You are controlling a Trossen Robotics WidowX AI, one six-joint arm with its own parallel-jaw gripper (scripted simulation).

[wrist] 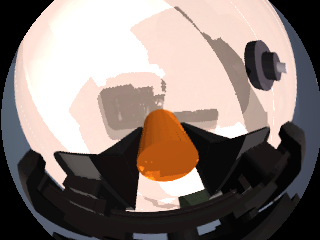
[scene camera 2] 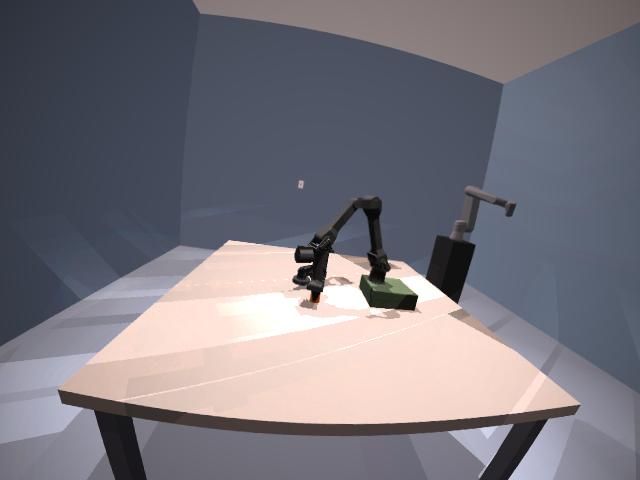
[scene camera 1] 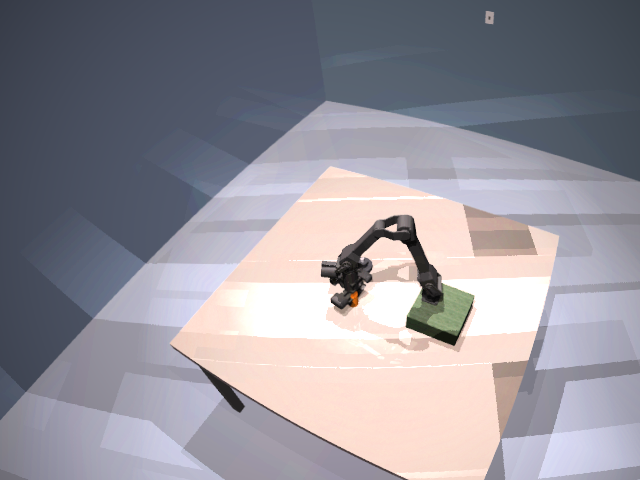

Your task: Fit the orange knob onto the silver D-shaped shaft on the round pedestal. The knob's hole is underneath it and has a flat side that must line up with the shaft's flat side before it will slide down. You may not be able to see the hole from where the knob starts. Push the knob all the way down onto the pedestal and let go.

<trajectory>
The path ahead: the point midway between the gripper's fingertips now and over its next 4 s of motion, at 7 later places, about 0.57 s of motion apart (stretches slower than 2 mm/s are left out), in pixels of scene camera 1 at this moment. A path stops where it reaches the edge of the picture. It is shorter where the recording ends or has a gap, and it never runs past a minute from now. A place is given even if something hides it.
My gripper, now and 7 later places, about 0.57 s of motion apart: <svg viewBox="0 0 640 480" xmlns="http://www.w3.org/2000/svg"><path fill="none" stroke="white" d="M353 301L352 297L351 291L350 293L351 298L352 301L353 300L351 292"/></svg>
</trajectory>
